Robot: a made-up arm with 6 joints.
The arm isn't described. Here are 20 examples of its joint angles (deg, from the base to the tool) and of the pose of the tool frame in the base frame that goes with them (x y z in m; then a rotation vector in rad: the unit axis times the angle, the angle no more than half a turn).
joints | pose
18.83 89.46 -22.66 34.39 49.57 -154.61 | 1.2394 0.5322 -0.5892 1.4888 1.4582 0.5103
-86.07 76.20 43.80 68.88 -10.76 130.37 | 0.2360 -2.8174 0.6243 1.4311 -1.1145 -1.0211
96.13 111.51 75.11 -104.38 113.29 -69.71 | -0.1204 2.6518 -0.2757 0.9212 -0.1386 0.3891
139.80 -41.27 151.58 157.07 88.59 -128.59 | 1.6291 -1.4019 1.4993 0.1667 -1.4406 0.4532
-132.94 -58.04 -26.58 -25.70 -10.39 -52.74 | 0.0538 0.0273 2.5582 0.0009 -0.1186 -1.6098
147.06 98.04 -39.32 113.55 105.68 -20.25 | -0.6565 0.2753 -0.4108 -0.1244 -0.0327 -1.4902
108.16 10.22 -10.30 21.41 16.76 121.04 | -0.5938 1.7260 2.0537 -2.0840 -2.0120 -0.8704
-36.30 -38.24 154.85 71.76 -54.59 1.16 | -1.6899 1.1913 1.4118 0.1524 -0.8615 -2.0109
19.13 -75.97 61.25 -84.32 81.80 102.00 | -2.2799 -0.9223 1.8782 0.7911 -0.6325 -0.5671
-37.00 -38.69 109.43 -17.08 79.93 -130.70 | -1.7317 1.3279 2.3402 1.6821 1.4727 -1.3896
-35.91 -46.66 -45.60 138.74 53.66 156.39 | 0.4243 -0.1894 2.0156 0.4046 0.9494 0.5961
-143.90 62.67 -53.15 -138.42 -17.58 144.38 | -0.8074 -0.5831 0.0824 1.5193 0.9655 -0.2158
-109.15 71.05 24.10 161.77 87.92 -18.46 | -0.7320 -2.3441 0.4103 -1.4523 0.9133 1.2923
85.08 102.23 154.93 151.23 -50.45 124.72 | 0.2399 2.1089 1.8354 1.0907 -1.2013 1.5412
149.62 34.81 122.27 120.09 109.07 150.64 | -0.7382 0.3217 3.3191 0.8419 0.7791 -1.8473
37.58 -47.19 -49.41 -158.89 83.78 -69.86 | 0.3799 0.2400 1.9011 2.0722 -0.1554 -0.8412
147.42 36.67 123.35 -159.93 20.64 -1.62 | -0.6775 0.4643 3.4447 -1.3633 -0.7115 -1.4938
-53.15 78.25 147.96 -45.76 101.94 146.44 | 0.9128 -1.3018 2.4926 0.8441 0.9966 -2.6209
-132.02 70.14 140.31 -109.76 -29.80 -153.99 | -1.0369 -1.2305 2.7622 0.8400 -1.3975 1.1249
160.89 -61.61 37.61 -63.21 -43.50 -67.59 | 1.5243 -0.5890 2.8496 -0.6064 0.1418 -1.7300
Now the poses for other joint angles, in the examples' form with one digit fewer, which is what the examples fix.
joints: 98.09 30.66 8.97 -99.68 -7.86 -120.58
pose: -0.329 2.268 1.822 2.214 1.940 0.617
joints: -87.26 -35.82 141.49 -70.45 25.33 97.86
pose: -0.147 2.199 1.766 1.116 1.676 2.138
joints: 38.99 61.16 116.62 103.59 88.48 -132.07
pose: 1.447 1.367 2.774 -1.653 -0.837 1.823
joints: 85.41 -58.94 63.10 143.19 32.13 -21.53
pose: -0.206 -2.049 2.684 -0.979 -0.593 -1.392
